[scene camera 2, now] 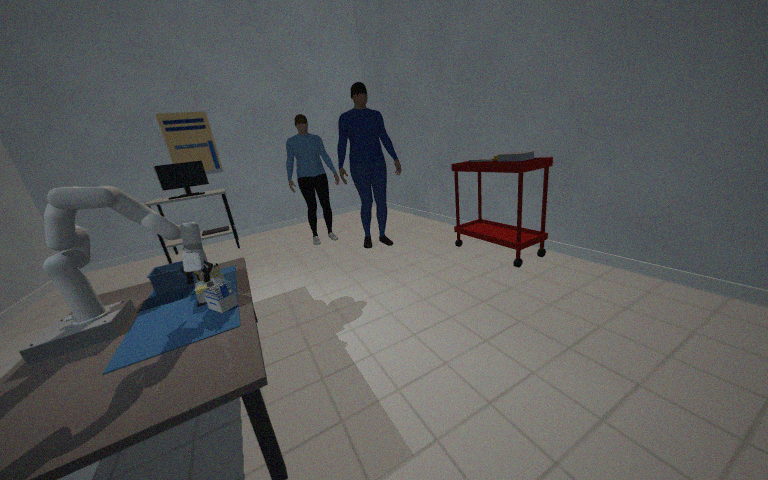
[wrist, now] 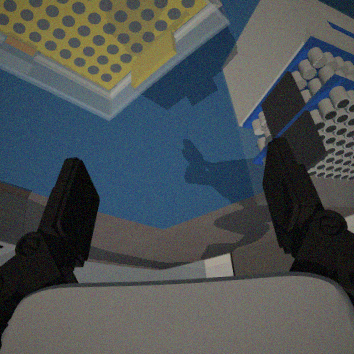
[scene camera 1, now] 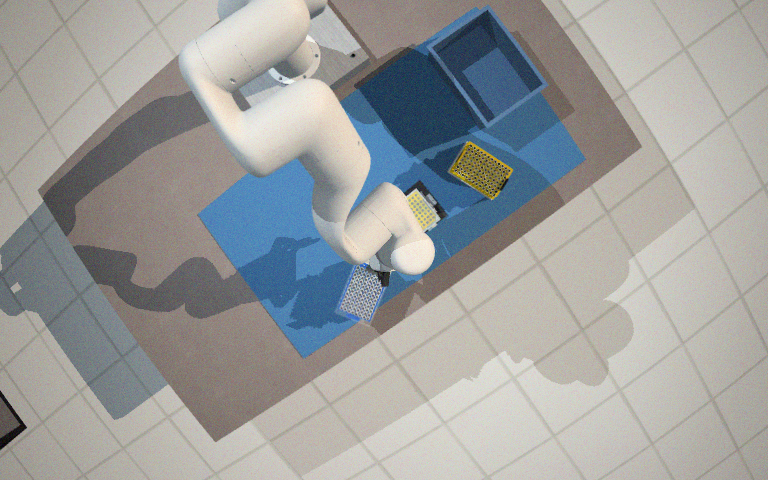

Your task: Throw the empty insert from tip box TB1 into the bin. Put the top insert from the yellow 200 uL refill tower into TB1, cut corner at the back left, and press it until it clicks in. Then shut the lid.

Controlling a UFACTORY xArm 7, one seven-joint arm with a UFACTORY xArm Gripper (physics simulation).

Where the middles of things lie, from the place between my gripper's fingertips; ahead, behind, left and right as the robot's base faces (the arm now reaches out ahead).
My gripper is now 8 cm to the right of the clear lid (scene camera 1: 425, 215) and 5 cm above it. Also, from my hand: dark blue bin (scene camera 1: 480, 61) 40 cm to the left, 20 cm behind, 6 cm below; 200 uL refill tower (scene camera 1: 362, 294) 9 cm to the right, 8 cm ahead, 6 cm below.
